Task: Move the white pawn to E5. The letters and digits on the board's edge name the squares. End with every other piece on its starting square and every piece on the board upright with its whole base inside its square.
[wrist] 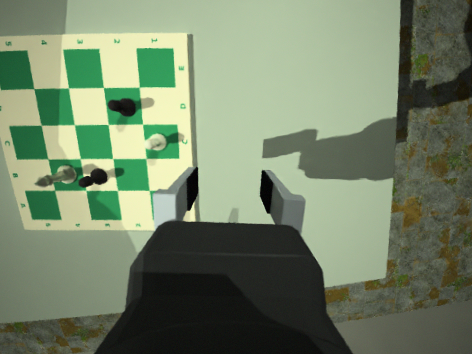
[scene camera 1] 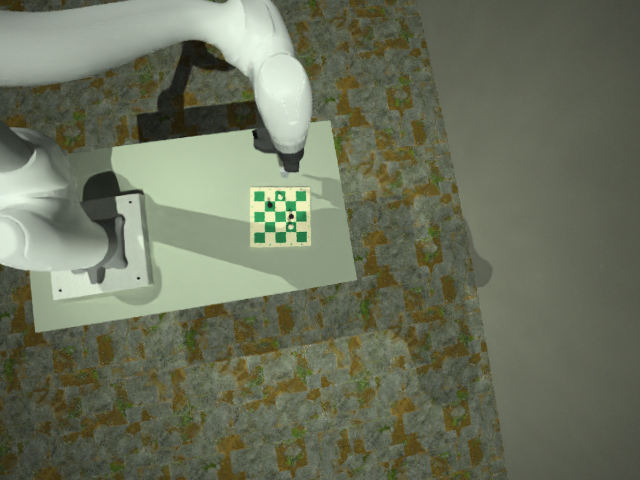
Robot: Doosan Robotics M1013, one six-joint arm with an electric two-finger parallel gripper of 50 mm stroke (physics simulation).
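Places are measured from the arm's base along level axes (x left, y ahead, z down), in centimetres.
Pixels of known places: gripper, between the fingertips: (wrist: 229,181) (scene camera 1: 285,168); arm's base, origin of its link: (scene camera 1: 99,245).
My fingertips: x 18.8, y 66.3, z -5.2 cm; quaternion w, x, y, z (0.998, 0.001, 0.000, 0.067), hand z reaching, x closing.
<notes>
Ahead of a thing's pixels: the offset from my fingertips to its middle. "*": to the spot under its first point. Level surfaces: height alone.
The white pawn @(dz +6.0, dx -7.8, dy -3.2 cm) (scene camera 1: 280,196) (wrist: 156,142) stands upright on C1 of the green and cream board @(dz +7.8, dx -15.0, dy -3.9 cm) (scene camera 1: 280,226) (wrist: 184,89). E5 @(* dz +7.5, dx -21.8, dy -12.2 cm) (scene camera 1: 259,237) (wrist: 15,70) is a green corner square with no piece on it. A taller white piece @(dz +5.4, dx -19.0, dy -0.6 cm) (scene camera 1: 291,226) (wrist: 65,174) stands on B4. One black piece @(dz +6.0, dx -10.5, dy -7.2 cm) (scene camera 1: 269,204) (wrist: 126,107) is on D2 and another black piece @(dz +6.0, dx -15.3, dy +0.0 cm) (scene camera 1: 291,216) (wrist: 99,176) is on B3. My gripper (scene camera 1: 284,173) (wrist: 229,181) is open and empty, above the table beyond the board's row-1 edge. Its left finger covers part of A1 in the wrist view.
The pale table @(dz +8.2 cm) (scene camera 1: 196,170) (wrist: 290,60) carries the board and the robot's base plate (scene camera 1: 135,242). The two pieces on B3 and B4 stand on neighbouring squares. The arm's shadow falls across part of the table and the board.
</notes>
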